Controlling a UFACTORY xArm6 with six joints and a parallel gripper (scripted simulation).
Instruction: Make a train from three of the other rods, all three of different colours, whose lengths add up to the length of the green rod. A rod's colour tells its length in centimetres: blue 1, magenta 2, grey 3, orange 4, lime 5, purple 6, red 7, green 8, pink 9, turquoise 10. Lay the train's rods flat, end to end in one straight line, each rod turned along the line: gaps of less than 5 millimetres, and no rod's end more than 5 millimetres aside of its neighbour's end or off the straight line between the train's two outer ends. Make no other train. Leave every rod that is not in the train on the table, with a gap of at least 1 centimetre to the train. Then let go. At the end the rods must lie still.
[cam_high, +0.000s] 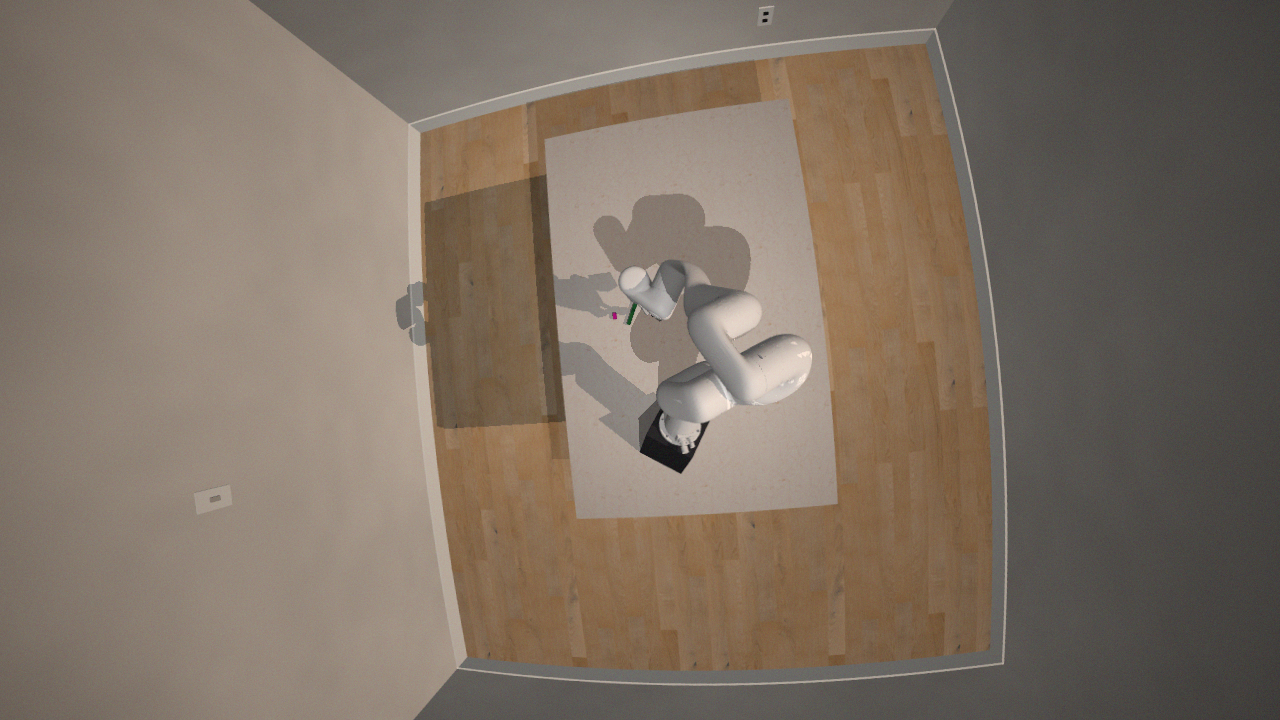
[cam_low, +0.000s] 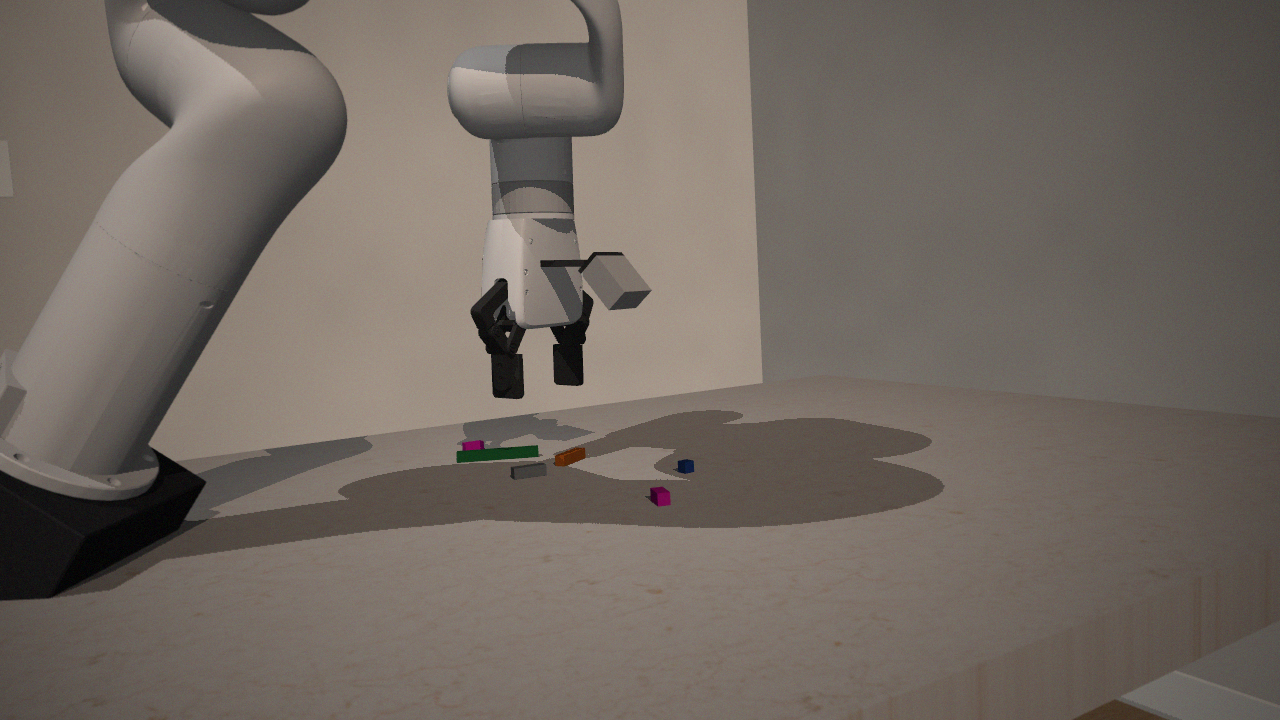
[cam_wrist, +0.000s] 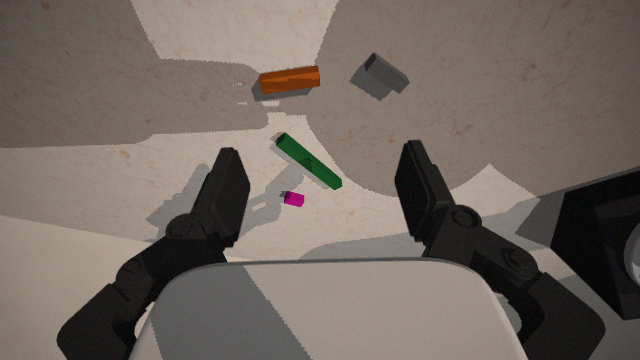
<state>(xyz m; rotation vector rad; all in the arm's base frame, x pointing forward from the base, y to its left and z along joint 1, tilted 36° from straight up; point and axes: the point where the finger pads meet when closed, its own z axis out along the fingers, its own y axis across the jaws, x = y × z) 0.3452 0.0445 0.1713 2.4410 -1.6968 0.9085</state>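
The blue rod is 50 mm ahead of my hand, 140 mm to the right of it and 80 mm below it. Also, from my hand: green rod 10 mm behind, 70 mm to the left, 80 mm below; grey rod 40 mm behind, 30 mm to the right, 80 mm below; orange rod 20 mm ahead, 10 mm to the right, 80 mm below.
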